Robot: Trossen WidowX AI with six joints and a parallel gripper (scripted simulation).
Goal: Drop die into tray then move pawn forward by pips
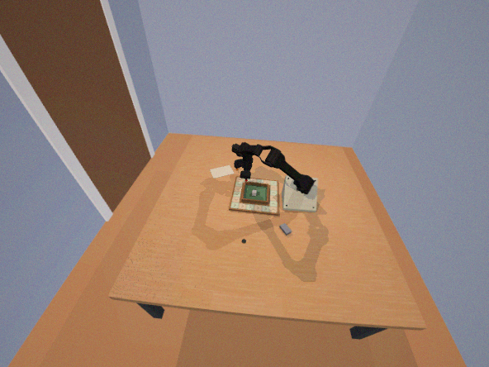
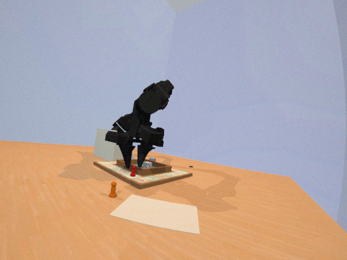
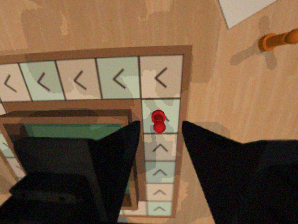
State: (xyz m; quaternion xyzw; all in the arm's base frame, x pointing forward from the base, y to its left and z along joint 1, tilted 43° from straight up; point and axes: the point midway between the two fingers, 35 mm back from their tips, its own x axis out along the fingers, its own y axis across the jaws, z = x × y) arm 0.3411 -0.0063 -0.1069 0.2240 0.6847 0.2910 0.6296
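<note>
The red pawn lies 10 mm below my gripper tip. Also, from my gripper tip: white die (110 mm to the left, 70 mm behind, 10 mm below); green tray (110 mm to the left, 80 mm behind, 30 mm below); orange pawn (110 mm to the right, 80 mm ahead, 20 mm below).
</note>
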